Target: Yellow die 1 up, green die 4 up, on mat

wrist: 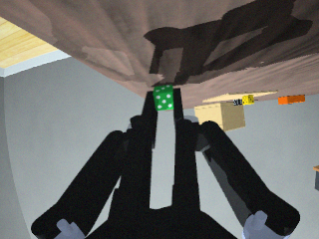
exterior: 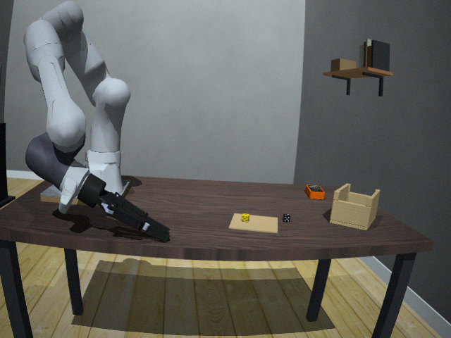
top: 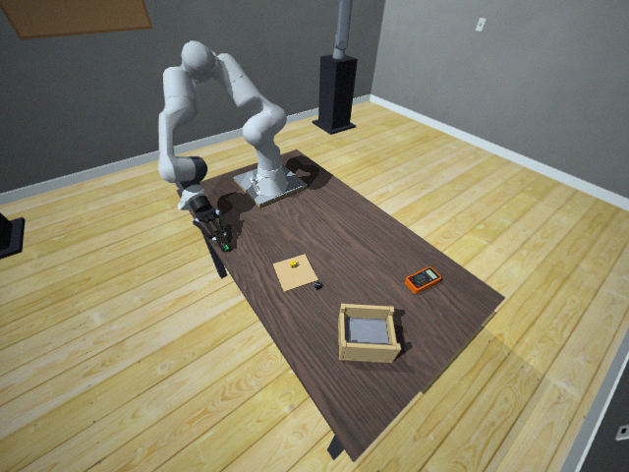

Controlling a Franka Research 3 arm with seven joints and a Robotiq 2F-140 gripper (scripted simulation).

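The green die is 2 cm below my hand and 2 cm ahead of it. From my hand the other things lie so: yellow die (25 cm ahead, 19 cm to the left, 2 cm below); then black die (39 cm ahead, 22 cm to the left, 2 cm below); then tan mat (28 cm ahead, 18 cm to the left, 3 cm below).
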